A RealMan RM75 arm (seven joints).
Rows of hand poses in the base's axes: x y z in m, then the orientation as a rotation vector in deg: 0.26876 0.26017 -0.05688 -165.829 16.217 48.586; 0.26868 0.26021 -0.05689 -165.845 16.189 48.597; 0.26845 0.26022 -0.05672 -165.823 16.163 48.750; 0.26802 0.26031 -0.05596 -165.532 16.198 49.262; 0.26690 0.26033 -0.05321 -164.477 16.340 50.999; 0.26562 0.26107 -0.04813 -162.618 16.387 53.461; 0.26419 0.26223 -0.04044 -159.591 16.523 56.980; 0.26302 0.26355 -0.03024 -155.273 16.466 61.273; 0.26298 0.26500 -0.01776 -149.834 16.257 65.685
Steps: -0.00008 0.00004 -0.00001 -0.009 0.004 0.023; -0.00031 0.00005 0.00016 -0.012 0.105 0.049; -0.00074 0.00014 0.00092 0.143 0.471 -0.007; -0.00186 0.00016 0.00367 0.713 1.724 -0.229; -0.00314 0.00090 0.00875 1.859 3.551 -0.555; -0.00457 0.00206 0.01644 3.737 6.258 -1.159; -0.00574 0.00338 0.02664 6.521 9.729 -1.917; -0.00578 0.00483 0.03912 10.150 13.583 -2.865
